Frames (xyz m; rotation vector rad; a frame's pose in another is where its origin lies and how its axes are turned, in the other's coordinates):
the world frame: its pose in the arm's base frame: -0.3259 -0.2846 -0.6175 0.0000 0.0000 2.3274
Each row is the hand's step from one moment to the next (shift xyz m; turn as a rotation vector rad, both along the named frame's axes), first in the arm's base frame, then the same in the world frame.
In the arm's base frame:
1: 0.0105 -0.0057 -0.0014 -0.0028 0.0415 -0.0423
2: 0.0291 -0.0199 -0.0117 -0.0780 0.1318 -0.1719
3: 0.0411 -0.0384 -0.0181 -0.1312 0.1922 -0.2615
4: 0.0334 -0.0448 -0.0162 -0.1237 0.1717 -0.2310
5: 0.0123 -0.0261 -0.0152 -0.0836 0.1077 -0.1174
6: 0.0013 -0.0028 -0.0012 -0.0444 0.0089 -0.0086
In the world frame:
1: -0.0114 -0.0037 -0.0014 0.0321 -0.0265 -0.0423
2: -0.0344 -0.0075 -0.0117 0.1494 -0.0338 -0.1719
3: -0.0561 -0.0035 -0.0181 0.2298 -0.0365 -0.2615
4: -0.0555 0.0065 -0.0162 0.2098 -0.0279 -0.2310
5: -0.0274 0.0090 -0.0152 0.1357 -0.0131 -0.1174
6: -0.0029 0.0010 -0.0012 0.0370 0.0262 -0.0086

